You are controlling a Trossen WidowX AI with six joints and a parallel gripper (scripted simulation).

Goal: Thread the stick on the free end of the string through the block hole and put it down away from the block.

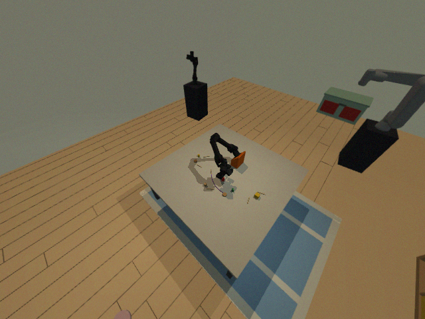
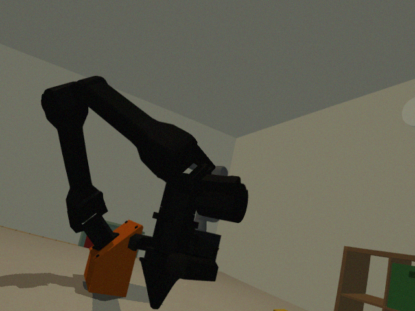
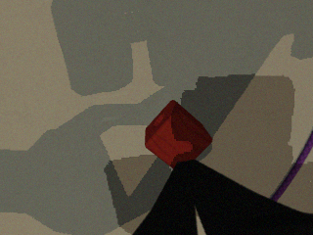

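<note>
The red block lies 50 mm below my gripper tip. The rest, counted from my gripper tip: green piece 60 mm ahead, 150 mm to the left, 40 mm below; yellow cube 20 mm behind, 360 mm to the left, 40 mm below.
</note>
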